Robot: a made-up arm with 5 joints.
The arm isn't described. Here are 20 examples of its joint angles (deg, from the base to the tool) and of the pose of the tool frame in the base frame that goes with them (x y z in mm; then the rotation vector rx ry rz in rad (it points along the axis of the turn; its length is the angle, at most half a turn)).
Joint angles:
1: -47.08 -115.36 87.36 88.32 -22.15
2: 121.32 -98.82 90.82 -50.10 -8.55
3: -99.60 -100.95 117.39 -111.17 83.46
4: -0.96 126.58 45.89 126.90 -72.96
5: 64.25 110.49 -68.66 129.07 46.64
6: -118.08 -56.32 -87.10 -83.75 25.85
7: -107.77 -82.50 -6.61 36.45 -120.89
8: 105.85 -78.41 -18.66 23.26 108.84
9: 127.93 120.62 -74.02 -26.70 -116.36
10: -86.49 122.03 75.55 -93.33 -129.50
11: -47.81 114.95 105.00 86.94 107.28
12: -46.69 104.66 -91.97 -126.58 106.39
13: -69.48 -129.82 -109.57 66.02 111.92
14: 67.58 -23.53 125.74 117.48 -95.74
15: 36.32 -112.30 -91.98 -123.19 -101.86
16: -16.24 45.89 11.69 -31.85 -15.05
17: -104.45 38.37 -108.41 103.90 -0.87
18: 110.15 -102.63 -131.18 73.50 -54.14
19: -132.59 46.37 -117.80 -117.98 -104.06
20: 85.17 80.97 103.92 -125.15 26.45
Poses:
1: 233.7 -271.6 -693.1 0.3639 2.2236 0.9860
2: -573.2 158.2 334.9 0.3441 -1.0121 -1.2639
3: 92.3 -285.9 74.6 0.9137 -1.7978 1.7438
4: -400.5 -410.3 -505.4 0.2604 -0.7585 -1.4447
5: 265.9 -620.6 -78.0 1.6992 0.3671 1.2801
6: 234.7 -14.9 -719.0 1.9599 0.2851 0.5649
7: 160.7 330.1 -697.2 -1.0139 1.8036 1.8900
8: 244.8 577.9 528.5 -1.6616 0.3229 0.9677
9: -390.5 -49.8 932.1 -1.7305 -0.7777 -0.2911
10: -75.7 464.5 -36.5 -0.8765 -1.3452 1.4529
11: 140.8 136.5 -1048.5 0.0025 2.1528 0.9250
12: -88.3 180.4 -1080.8 -0.4445 2.1805 0.9538
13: 383.7 -87.4 121.5 -1.1993 1.3100 -1.9174
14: -194.4 -529.9 510.9 -0.5734 1.8256 -1.0955
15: -71.8 -600.3 229.6 -0.9656 -2.4434 0.8740
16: -297.0 -833.9 -518.5 0.9359 -0.5727 0.3197
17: -95.2 664.2 -13.0 -1.8019 0.7319 -0.2998
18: -219.5 -180.2 135.3 1.0354 -0.4560 -0.8753
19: -270.1 598.9 -263.2 2.0761 0.4984 1.1448
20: -152.3 -600.8 -188.0 1.9578 1.3581 0.2064
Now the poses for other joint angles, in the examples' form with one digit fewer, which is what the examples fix.
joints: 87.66 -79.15 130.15 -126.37 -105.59
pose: 223 -127 313 1.264 -0.763 1.322
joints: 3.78 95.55 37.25 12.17 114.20
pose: -46 -867 -788 -0.608 2.579 0.011
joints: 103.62 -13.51 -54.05 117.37 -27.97
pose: -214 -262 126 1.466 0.181 0.216
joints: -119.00 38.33 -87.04 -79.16 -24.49
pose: -556 214 -574 1.947 -0.071 -0.288
